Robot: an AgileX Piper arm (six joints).
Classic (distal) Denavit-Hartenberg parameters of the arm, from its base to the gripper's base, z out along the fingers. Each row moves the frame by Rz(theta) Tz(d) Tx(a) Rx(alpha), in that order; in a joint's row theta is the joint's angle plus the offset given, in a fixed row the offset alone. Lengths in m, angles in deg.
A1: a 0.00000  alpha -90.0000  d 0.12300  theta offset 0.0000
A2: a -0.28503  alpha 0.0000  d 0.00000  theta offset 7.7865
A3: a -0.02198  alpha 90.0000  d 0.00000  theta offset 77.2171
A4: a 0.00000  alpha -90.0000  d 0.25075  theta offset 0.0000
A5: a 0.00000  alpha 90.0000  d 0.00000  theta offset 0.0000
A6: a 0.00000  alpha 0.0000  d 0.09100  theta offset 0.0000
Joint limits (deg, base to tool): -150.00..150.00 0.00..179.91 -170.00..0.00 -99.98..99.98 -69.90..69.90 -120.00..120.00
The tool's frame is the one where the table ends.
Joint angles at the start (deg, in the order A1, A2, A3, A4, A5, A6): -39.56, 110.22, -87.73, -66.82, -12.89, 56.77
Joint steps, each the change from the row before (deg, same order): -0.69, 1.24, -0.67, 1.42, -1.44, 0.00; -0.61, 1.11, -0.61, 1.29, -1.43, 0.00; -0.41, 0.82, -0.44, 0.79, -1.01, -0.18; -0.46, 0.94, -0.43, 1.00, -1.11, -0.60; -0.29, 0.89, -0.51, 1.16, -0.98, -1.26; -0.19, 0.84, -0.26, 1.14, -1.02, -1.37; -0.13, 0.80, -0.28, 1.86, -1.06, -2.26; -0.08, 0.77, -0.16, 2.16, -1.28, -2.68; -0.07, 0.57, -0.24, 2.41, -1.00, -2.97; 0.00, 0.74, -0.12, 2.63, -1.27, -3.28; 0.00, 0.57, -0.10, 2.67, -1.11, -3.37; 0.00, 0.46, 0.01, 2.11, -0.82, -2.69
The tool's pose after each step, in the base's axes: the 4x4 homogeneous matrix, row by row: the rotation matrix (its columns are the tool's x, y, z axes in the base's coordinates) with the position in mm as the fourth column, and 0 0 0 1 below. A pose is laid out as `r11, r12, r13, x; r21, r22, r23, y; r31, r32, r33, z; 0, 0, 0, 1`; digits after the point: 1 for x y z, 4 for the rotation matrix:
-0.2208, 0.4352, 0.8728, 372.9; 0.0106, 0.8959, -0.4440, -288.8; -0.9753, -0.0888, -0.2025, 296.4; 0, 0, 0, 1
-0.2014, 0.4334, 0.8784, 374.0; 0.0298, 0.8991, -0.4368, -294.1; -0.9791, -0.0618, -0.1940, 292.3; 0, 0, 0, 1
-0.1903, 0.4304, 0.8823, 374.8; 0.0389, 0.9014, -0.4313, -297.7; -0.9810, -0.0477, -0.1883, 289.1; 0, 0, 0, 1
-0.1805, 0.4268, 0.8861, 375.6; 0.0453, 0.9036, -0.4260, -301.9; -0.9825, -0.0367, -0.1825, 285.0; 0, 0, 0, 1
-0.1730, 0.4215, 0.8902, 377.1; 0.0417, 0.9061, -0.4209, -305.1; -0.9840, -0.0357, -0.1744, 281.8; 0, 0, 0, 1
-0.1684, 0.4139, 0.8946, 378.7; 0.0377, 0.9096, -0.4138, -307.3; -0.9850, -0.0359, -0.1688, 277.5; 0, 0, 0, 1
-0.1604, 0.4074, 0.8991, 380.5; 0.0276, 0.9124, -0.4085, -309.3; -0.9867, -0.0407, -0.1576, 274.1; 0, 0, 0, 1
-0.1503, 0.3992, 0.9045, 382.4; 0.0140, 0.9156, -0.4018, -310.8; -0.9885, -0.0477, -0.1432, 270.6; 0, 0, 0, 1
-0.1382, 0.3967, 0.9075, 383.7; -0.0034, 0.9161, -0.4010, -312.3; -0.9904, -0.0585, -0.1252, 269.2; 0, 0, 0, 1
-0.1259, 0.3924, 0.9111, 385.6; -0.0217, 0.9171, -0.3980, -313.5; -0.9918, -0.0699, -0.1069, 266.1; 0, 0, 0, 1
-0.1133, 0.3922, 0.9129, 387.0; -0.0424, 0.9161, -0.3988, -314.7; -0.9927, -0.0839, -0.0871, 264.2; 0, 0, 0, 1
-0.1054, 0.3939, 0.9131, 387.9; -0.0580, 0.9142, -0.4010, -315.7; -0.9927, -0.0953, -0.0735, 262.1; 0, 0, 0, 1

